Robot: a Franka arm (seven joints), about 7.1 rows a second.
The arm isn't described. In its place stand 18 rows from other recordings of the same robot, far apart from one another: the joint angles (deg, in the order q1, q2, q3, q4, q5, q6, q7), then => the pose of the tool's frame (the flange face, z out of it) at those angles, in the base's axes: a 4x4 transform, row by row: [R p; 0 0 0 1], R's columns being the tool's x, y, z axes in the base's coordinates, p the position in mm.
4.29, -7.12, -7.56, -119.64, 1.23, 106.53, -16.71 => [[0.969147 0.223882 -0.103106 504.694], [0.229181 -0.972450 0.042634 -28.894], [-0.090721 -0.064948 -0.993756 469.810], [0 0 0 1]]
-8.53, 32.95, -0.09, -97.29, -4.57, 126.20, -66.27 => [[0.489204 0.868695 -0.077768 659.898], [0.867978 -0.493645 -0.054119 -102.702], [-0.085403 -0.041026 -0.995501 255.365], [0 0 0 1]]
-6.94, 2.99, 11.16, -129.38, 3.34, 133.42, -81.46 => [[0.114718 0.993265 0.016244 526.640], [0.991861 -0.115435 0.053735 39.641], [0.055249 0.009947 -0.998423 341.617], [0 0 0 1]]
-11.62, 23.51, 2.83, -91.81, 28.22, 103.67, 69.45 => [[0.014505 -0.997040 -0.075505 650.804], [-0.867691 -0.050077 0.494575 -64.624], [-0.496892 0.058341 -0.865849 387.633], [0 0 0 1]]
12.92, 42.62, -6.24, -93.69, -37.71, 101.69, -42.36 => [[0.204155 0.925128 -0.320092 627.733], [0.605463 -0.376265 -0.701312 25.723], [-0.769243 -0.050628 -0.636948 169.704], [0 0 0 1]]
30.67, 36.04, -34.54, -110.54, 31.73, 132.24, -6.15 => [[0.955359 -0.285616 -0.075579 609.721], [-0.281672 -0.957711 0.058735 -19.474], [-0.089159 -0.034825 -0.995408 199.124], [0 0 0 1]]
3.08, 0.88, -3.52, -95.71, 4.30, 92.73, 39.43 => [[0.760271 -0.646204 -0.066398 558.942], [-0.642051 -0.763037 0.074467 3.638], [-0.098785 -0.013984 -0.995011 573.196], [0 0 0 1]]
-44.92, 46.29, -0.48, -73.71, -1.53, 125.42, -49.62 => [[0.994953 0.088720 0.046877 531.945], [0.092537 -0.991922 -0.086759 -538.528], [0.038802 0.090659 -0.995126 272.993], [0 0 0 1]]
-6.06, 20.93, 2.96, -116.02, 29.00, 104.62, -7.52 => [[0.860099 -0.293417 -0.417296 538.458], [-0.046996 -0.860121 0.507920 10.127], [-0.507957 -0.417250 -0.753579 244.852], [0 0 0 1]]
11.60, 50.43, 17.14, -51.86, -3.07, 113.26, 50.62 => [[0.879696 -0.457734 0.128896 739.863], [-0.475532 -0.845655 0.242359 289.826], [-0.001934 -0.274496 -0.961586 396.668], [0 0 0 1]]
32.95, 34.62, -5.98, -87.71, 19.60, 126.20, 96.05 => [[0.189582 -0.981726 -0.016508 623.803], [-0.954077 -0.188162 0.233093 343.716], [-0.231939 -0.028440 -0.972314 312.561], [0 0 0 1]]
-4.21, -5.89, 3.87, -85.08, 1.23, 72.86, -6.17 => [[0.988367 0.104566 -0.110439 487.117], [0.106782 -0.994179 0.014325 2.179], [-0.108299 -0.025951 -0.993780 692.692], [0 0 0 1]]
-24.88, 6.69, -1.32, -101.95, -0.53, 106.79, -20.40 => [[0.994590 -0.098151 -0.034022 532.404], [-0.098076 -0.995171 0.003876 -262.217], [-0.034238 -0.000518 -0.999414 482.913], [0 0 0 1]]
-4.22, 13.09, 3.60, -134.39, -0.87, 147.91, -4.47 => [[0.996898 0.078284 0.008068 516.746], [0.078236 -0.996916 0.006054 -4.793], [0.008517 -0.005404 -0.999949 236.566], [0 0 0 1]]
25.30, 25.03, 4.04, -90.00, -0.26, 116.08, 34.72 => [[0.995117 -0.098602 0.004412 596.974], [-0.098693 -0.994608 0.031848 328.079], [0.001248 -0.032127 -0.999483 391.949], [0 0 0 1]]
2.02, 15.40, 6.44, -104.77, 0.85, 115.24, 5.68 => [[0.995279 0.037344 -0.089579 609.044], [0.040225 -0.998723 0.030580 87.543], [-0.088322 -0.034039 -0.995510 380.923], [0 0 0 1]]
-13.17, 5.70, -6.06, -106.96, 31.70, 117.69, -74.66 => [[0.676536 0.680558 0.281318 576.121], [0.570048 -0.725824 0.384999 -169.075], [0.466201 -0.100101 -0.878997 476.003], [0 0 0 1]]
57.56, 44.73, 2.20, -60.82, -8.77, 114.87, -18.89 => [[0.147476 0.972402 0.180793 408.031], [0.982730 -0.164720 0.084321 661.792], [0.111774 0.165235 -0.979900 385.334], [0 0 0 1]]
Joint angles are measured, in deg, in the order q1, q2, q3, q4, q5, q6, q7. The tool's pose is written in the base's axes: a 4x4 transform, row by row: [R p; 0 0 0 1], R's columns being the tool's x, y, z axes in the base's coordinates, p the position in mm. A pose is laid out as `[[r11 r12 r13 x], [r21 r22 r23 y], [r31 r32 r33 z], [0 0 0 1]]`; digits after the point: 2 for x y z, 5 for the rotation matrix.
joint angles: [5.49 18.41 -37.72 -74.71 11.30 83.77 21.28]
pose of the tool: [[0.61241 -0.78606 -0.08402 569.87], [-0.78498 -0.61724 0.05305 -255.58], [-0.09357 0.03346 -0.99505 581.50], [0 0 0 1]]
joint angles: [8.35 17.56 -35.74 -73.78 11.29 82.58 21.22]
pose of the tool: [[0.67916 -0.72963 -0.07986 584.55], [-0.72733 -0.68363 0.06039 -208.74], [-0.09865 0.01707 -0.99498 592.11], [0 0 0 1]]
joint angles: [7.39 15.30 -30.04 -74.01 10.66 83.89 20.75]
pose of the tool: [[0.74262 -0.66870 -0.03698 591.91], [-0.66547 -0.74299 0.07153 -173.81], [-0.07531 -0.02851 -0.99675 606.39], [0 0 0 1]]
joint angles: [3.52 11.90 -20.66 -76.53 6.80 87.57 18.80]
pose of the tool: [[0.81668 -0.57699 0.01098 594.09], [-0.57685 -0.81564 0.04446 -143.26], [-0.01670 -0.04265 -0.99895 616.91], [0 0 0 1]]
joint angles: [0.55 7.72 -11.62 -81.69 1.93 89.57 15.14]
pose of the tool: [[0.89814 -0.43965 0.00667 586.14], [-0.43969 -0.89813 0.00545 -102.09], [0.00360 -0.00783 -0.99996 616.23], [0 0 0 1]]
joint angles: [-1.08 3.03 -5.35 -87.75 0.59 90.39 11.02]
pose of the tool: [[0.95396 -0.29988 -0.00593 568.07], [-0.29984 -0.95397 0.00607 -61.45], [-0.00748 -0.00401 -0.99996 613.99], [0 0 0 1]]
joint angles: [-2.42 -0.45 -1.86 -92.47 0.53 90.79 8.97]
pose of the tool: [[0.97309 -0.22948 -0.02070 550.90], [-0.22929 -0.97329 0.01108 -40.32], [-0.02269 -0.00604 -0.99972 609.69], [0 0 0 1]]
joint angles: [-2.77 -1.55 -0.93 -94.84 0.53 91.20 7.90]
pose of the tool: [[0.97883 -0.20150 -0.03577 544.98], [-0.20119 -0.97948 0.01202 -34.38], [-0.03746 -0.00457 -0.99929 601.31], [0 0 0 1]]
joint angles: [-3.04 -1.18 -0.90 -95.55 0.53 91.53 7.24]
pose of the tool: [[0.97970 -0.19443 -0.04877 546.50], [-0.19402 -0.98091 0.01295 -36.75], [-0.05036 -0.00323 -0.99873 592.41], [0 0 0 1]]
